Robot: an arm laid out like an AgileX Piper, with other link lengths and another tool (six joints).
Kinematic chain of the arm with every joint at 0, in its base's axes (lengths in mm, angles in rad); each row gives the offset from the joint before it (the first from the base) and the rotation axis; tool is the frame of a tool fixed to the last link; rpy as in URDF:
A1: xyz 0 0 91 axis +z
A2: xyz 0 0 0 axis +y
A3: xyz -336.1 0 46 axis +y
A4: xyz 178.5 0 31.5 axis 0.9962 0 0.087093
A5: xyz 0 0 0 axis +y
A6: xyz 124.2 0 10.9 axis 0.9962 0 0.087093
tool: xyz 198.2 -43 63.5 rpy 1.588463 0.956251 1.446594
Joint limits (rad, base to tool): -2.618..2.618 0..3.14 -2.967..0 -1.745..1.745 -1.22..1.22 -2.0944..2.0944
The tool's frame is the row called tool.
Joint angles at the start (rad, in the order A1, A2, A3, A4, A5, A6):
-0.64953, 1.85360, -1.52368, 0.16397, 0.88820, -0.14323
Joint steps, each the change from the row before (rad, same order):
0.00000, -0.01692, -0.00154, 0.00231, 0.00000, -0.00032
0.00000, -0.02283, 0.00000, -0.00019, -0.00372, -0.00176
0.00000, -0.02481, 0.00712, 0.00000, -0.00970, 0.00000
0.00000, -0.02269, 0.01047, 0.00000, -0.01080, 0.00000
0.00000, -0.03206, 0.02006, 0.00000, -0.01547, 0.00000
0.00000, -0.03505, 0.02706, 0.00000, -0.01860, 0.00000
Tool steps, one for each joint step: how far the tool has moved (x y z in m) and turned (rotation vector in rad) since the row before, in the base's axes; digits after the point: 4 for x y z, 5 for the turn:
0.0006, 0.0002, 0.0091, -0.00951, -0.01601, -0.00025
0.0004, -0.0005, 0.0122, -0.01705, -0.02061, 0.00099
-0.0005, -0.0002, 0.0117, -0.01673, -0.02152, -0.00157
-0.0011, 0.0003, 0.0096, -0.01408, -0.01802, -0.00176
-0.0029, 0.0014, 0.0114, -0.01682, -0.02145, -0.00252
-0.0043, 0.0022, 0.0106, -0.01631, -0.02068, -0.00304

